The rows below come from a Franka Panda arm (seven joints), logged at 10 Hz.
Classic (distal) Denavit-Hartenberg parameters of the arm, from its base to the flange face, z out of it. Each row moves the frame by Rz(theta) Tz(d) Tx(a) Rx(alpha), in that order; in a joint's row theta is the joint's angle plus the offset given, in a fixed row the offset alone. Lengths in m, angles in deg.
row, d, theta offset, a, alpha
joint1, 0.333, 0, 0, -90
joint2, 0, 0, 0, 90
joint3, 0.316, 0, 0.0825, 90
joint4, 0, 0, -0.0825, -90
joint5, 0.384, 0, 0, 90
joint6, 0, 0, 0.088, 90
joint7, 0.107, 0, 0, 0
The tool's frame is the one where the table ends.
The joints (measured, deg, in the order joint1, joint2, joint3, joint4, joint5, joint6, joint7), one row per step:
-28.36, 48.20, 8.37, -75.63, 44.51, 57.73, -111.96
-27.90, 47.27, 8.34, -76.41, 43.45, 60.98, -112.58
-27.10, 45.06, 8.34, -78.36, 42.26, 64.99, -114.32
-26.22, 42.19, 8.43, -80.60, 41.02, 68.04, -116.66
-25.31, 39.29, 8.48, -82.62, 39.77, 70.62, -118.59
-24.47, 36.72, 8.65, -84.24, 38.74, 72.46, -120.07
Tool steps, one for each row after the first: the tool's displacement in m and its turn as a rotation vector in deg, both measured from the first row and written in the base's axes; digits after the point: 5 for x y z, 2 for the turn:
0.00405, 0.00155, 0.00001, -2.67, -1.83, -0.91
0.00727, 0.00750, 0.00621, -5.50, -5.14, -1.46
0.00803, 0.01609, 0.01893, -7.62, -8.97, -0.94
0.00804, 0.02468, 0.03363, -9.73, -12.51, -0.11
0.00759, 0.03408, 0.04832, -11.30, -15.49, 0.96

